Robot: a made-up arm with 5 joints. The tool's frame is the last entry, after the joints.
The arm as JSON. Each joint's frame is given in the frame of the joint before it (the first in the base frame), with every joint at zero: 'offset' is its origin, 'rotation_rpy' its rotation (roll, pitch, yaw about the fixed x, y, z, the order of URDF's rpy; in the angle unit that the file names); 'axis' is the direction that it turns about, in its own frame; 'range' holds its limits. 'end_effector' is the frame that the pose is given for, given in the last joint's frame.
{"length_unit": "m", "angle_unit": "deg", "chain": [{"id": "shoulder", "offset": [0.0, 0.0, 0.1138], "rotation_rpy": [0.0, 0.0, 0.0], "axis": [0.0, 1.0, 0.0], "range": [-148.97, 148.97]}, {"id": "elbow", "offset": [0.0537, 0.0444, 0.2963], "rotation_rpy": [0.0, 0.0, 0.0], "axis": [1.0, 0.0, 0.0], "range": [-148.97, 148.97]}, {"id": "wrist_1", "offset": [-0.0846, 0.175, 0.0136], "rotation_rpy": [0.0, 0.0, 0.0], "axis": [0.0, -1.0, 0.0], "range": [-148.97, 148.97]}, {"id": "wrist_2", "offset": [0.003, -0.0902, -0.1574], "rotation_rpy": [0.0, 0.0, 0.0], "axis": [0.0, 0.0, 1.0], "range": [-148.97, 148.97]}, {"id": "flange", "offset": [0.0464, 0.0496, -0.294], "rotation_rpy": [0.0, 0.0, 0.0], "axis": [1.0, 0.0, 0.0], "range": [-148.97, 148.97]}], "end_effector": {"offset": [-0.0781, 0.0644, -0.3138], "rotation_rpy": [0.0, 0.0, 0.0]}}
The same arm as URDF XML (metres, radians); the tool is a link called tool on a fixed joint. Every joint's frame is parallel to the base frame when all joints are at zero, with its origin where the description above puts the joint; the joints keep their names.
<robot name="arm">
<joint name="tool_fixed" type="fixed"><parent link="link5"/><child link="tool"/><origin xyz="-0.0781 0.0644 -0.3138" rpy="0 0 0"/></joint>
<joint name="flange" type="revolute"><parent link="link4"/><child link="link5"/><origin xyz="0.0464 0.0496 -0.294" rpy="0 0 0"/><axis xyz="1 0 0"/><limit lower="-2.6" upper="2.6"/></joint>
<joint name="wrist_2" type="revolute"><parent link="link3"/><child link="link4"/><origin xyz="0.003 -0.0902 -0.1574" rpy="0 0 0"/><axis xyz="0 0 1"/><limit lower="-2.6" upper="2.6"/></joint>
<joint name="wrist_1" type="revolute"><parent link="link2"/><child link="link3"/><origin xyz="-0.0846 0.175 0.0136" rpy="0 0 0"/><axis xyz="0 -1 0"/><limit lower="-2.6" upper="2.6"/></joint>
<joint name="elbow" type="revolute"><parent link="link1"/><child link="link2"/><origin xyz="0.0537 0.0444 0.2963" rpy="0 0 0"/><axis xyz="1 0 0"/><limit lower="-2.6" upper="2.6"/></joint>
<joint name="shoulder" type="revolute"><parent link="base_link"/><child link="link1"/><origin xyz="0 0 0.1138" rpy="0 0 0"/><axis xyz="0 1 0"/><limit lower="-2.6" upper="2.6"/></joint>
<link name="base_link"/>
<link name="link1"/>
<link name="link2"/>
<link name="link3"/>
<link name="link4"/>
<link name="link5"/>
<link name="tool"/>
</robot>

